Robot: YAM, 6 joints.
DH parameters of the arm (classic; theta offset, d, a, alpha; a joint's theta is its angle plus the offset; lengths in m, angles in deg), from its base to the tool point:
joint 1: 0 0.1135 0.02 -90
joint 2: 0 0 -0.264 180
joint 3: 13.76 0 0.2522 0
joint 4: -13.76 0 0.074 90
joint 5: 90 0 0 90
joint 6: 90 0.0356 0 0
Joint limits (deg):
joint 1: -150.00..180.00
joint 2: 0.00..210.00
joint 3: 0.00..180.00
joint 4: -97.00..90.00
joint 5: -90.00..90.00
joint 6: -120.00..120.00
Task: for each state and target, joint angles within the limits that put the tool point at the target. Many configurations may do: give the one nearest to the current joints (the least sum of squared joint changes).
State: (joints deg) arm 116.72 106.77 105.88 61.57 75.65 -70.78
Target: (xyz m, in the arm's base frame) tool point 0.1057 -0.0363 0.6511
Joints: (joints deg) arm 142.88 61.81 125.51 70.04 78.17 -70.78
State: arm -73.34 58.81 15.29 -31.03 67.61 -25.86
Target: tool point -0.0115 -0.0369 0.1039
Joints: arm -58.92 59.20 6.34 -72.50 54.27 -25.86
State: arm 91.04 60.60 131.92 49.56 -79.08 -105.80
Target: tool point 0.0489 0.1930 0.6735
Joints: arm 66.46 94.64 136.77 39.00 -64.91 -105.80
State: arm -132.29 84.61 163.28 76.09 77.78 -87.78
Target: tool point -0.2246 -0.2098 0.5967
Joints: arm -130.39 116.73 145.35 75.68 80.43 -87.78
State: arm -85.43 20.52 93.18 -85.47 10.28 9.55
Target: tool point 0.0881 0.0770 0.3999
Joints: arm -137.22 14.62 87.71 -90.12 -5.37 9.55
